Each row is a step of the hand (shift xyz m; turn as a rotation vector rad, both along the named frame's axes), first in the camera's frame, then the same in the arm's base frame.
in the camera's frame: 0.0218 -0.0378 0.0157 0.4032 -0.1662 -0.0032
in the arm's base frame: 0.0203 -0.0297 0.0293 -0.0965 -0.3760 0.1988
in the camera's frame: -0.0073 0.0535 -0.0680 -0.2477 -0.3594 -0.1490
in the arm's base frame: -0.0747 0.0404 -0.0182 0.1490 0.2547 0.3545
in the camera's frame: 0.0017 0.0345 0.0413 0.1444 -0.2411 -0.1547
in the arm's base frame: 0.0162 -0.0161 -0.0487 -0.0734 -0.0851 0.3005
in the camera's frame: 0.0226 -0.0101 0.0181 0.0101 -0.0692 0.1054
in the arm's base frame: 0.0093 -0.0290 0.0037 0.1100 -0.0603 0.0159
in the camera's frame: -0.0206 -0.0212 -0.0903 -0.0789 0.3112 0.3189
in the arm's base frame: -0.0529 0.0553 0.0563 0.1435 -0.0379 -0.4275
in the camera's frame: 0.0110 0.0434 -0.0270 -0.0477 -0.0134 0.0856
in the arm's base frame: -0.0455 0.0055 -0.0252 0.0935 0.0051 -0.0320
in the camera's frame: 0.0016 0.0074 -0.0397 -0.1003 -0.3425 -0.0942
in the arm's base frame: -0.0353 0.0162 0.0112 0.1227 0.1001 0.3334
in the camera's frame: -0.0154 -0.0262 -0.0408 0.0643 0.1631 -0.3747
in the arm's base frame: -0.0138 0.0290 0.0395 -0.3957 0.1170 0.0294
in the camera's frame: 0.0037 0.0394 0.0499 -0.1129 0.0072 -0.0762
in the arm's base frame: 0.0199 -0.0212 -0.0567 -0.0159 0.1348 0.0135
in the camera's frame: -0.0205 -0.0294 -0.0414 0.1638 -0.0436 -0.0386
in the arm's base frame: -0.0107 0.0335 0.0419 -0.0794 -0.1347 0.0761
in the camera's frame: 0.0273 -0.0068 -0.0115 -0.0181 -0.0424 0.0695
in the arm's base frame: -0.0174 -0.0202 0.0145 0.0815 -0.0172 0.0046
